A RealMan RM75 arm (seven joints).
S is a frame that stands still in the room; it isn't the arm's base.
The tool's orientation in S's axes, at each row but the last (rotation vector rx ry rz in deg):
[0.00 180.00 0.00]
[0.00 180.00 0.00]
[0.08 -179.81 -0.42]
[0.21 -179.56 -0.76]
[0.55 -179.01 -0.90]
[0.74 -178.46 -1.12]
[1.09 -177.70 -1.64]
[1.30 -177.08 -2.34]
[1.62 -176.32 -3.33]
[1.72 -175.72 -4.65]
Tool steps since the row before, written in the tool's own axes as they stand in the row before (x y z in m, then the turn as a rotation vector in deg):
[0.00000 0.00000 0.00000 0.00 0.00 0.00]
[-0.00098 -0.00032 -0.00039 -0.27 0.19 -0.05]
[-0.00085 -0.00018 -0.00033 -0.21 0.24 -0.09]
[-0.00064 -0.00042 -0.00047 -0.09 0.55 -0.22]
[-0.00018 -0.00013 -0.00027 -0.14 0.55 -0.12]
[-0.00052 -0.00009 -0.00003 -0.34 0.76 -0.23]
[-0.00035 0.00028 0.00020 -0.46 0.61 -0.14]
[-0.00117 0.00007 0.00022 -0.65 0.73 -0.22]
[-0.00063 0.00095 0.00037 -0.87 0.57 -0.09]
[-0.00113 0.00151 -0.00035 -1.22 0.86 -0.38]
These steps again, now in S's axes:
[0.00000 0.00000 0.00000 0.00 0.00 0.00]
[0.00098 -0.00032 0.00039 0.27 0.19 0.05]
[0.00085 -0.00018 0.00033 0.21 0.24 0.09]
[0.00064 -0.00042 0.00046 0.09 0.55 0.22]
[0.00019 -0.00013 0.00027 0.14 0.55 0.12]
[0.00052 -0.00009 0.00001 0.34 0.76 0.23]
[0.00034 0.00029 -0.00021 0.46 0.61 0.13]
[0.00116 0.00009 -0.00028 0.65 0.73 0.21]
[0.00059 0.00098 -0.00037 0.86 0.58 0.06]
[0.00113 0.00151 0.00035 1.23 0.87 0.34]

